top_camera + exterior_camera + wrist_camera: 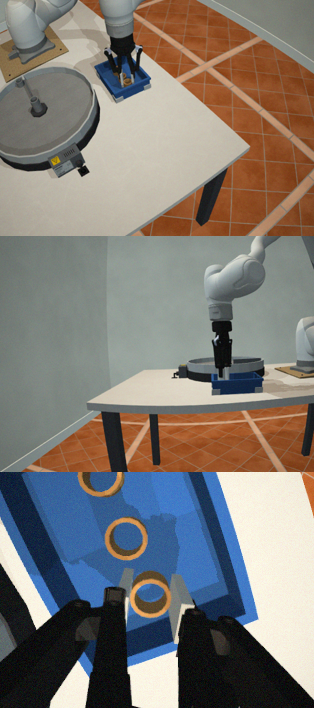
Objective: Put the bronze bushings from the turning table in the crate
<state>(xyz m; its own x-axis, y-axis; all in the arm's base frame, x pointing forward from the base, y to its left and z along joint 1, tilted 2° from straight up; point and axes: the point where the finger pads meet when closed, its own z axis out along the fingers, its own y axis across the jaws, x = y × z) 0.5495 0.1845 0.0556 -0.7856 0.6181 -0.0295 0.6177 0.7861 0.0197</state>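
The crate lies 50 mm behind my hand, 30 mm below it and 10 mm to the left of it.
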